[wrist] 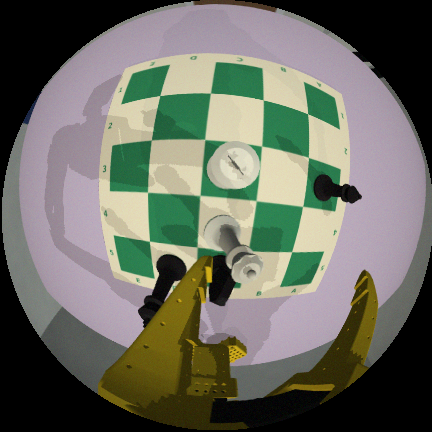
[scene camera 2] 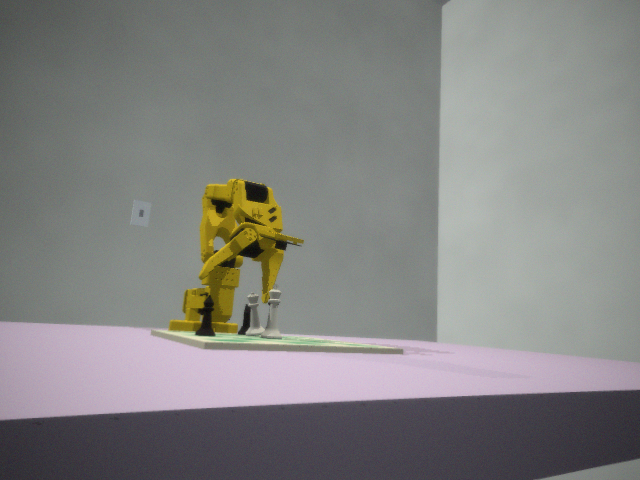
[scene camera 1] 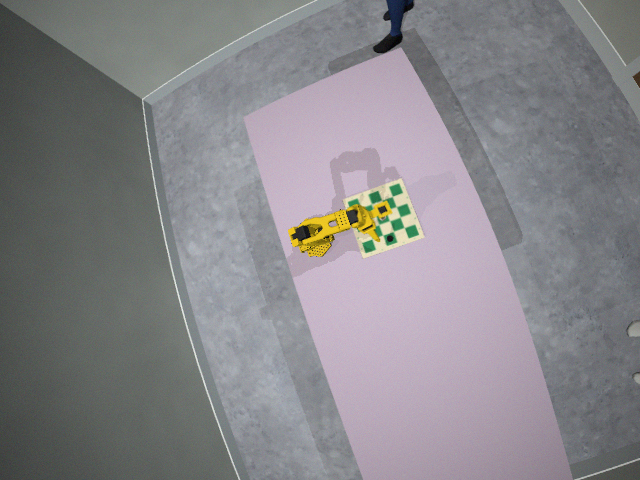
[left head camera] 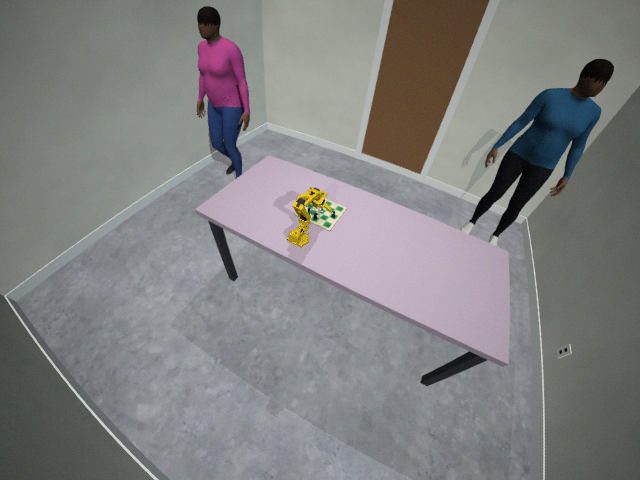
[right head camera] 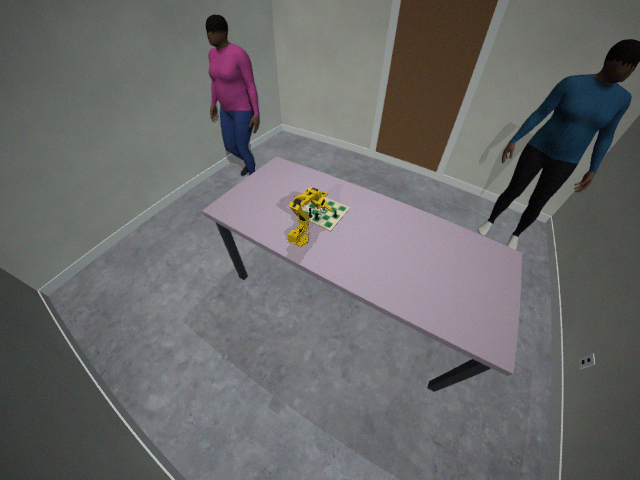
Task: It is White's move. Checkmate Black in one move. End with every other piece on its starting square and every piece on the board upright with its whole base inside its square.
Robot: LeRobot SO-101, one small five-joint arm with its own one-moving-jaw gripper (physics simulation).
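Places are measured from the arm's base along level axes (x right, y ahead, z up), in centimetres.
Pixels of known places: hand at its tool point: [wrist: 211, 265] [scene camera 2: 263, 299] [scene camera 1: 370, 217] [left head camera: 317, 208] [right head camera: 318, 208]; arm's base at its link origin: [wrist: 210, 342] [left head camera: 300, 236] [right head camera: 300, 236].
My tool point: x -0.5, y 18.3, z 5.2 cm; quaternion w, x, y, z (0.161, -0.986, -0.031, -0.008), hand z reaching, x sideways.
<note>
For each thing: its middle in the pictures, then the offset to it from my tool point. Level surfaces: height alone.
- cream board at the middle of its body: [wrist: 230, 169] [scene camera 2: 268, 341] [scene camera 1: 382, 218] [right head camera: 323, 211] [left head camera: 321, 211] dx +0.8, dy +4.1, dz -4.9 cm
- white king at the middle of its body: [wrist: 230, 166] [scene camera 2: 273, 311] dx +0.5, dy +4.1, dz -1.5 cm
- white queen at the middle of its body: [wrist: 233, 248] [scene camera 2: 254, 312] dx +1.1, dy +0.0, dz -1.8 cm
- black block-topped piece at the middle of its body: [wrist: 220, 280] [scene camera 2: 247, 319] [right head camera: 316, 215] dx +0.7, dy -3.0, dz -2.6 cm
- tall collared black piece at the middle of its body: [wrist: 159, 291] dx -3.3, dy -3.7, dz -1.5 cm
- slim black piece at the middle of its body: [wrist: 339, 190] [scene camera 2: 207, 315] [scene camera 1: 390, 238] dx +8.3, dy +3.9, dz -2.5 cm
- pink table at its surface level: dz -5.2 cm
On the green and cream board [wrist: 204, 61] [scene camera 2: 310, 348] [scene camera 1: 413, 219], the white king [wrist: 234, 165] [scene camera 2: 273, 320] stands on C3. The white queen [wrist: 223, 232] [scene camera 2: 253, 316] stands on C4, its head leaning across the wrist view by perspective. A black block-topped piece [wrist: 218, 289] [right head camera: 316, 215] is on C5. A tall collared black piece [wrist: 171, 266] is on D5, partly covered by the left jaw. A slim black piece [wrist: 324, 187] [scene camera 2: 206, 322] [scene camera 1: 389, 238] is on A3. My gripper [wrist: 286, 267] [scene camera 2: 234, 289] is open and empty, above the board; the left jaw tip is beside the queen in view.
The board lies on a pink table [left head camera: 403, 253] [right head camera: 413, 258] [scene camera 1: 413, 335]. The yellow arm base [left head camera: 298, 238] [right head camera: 298, 238] stands at the near table edge, beside the board's row 5 side. Two people [left head camera: 222, 77] [left head camera: 547, 129] stand beyond the table.
</note>
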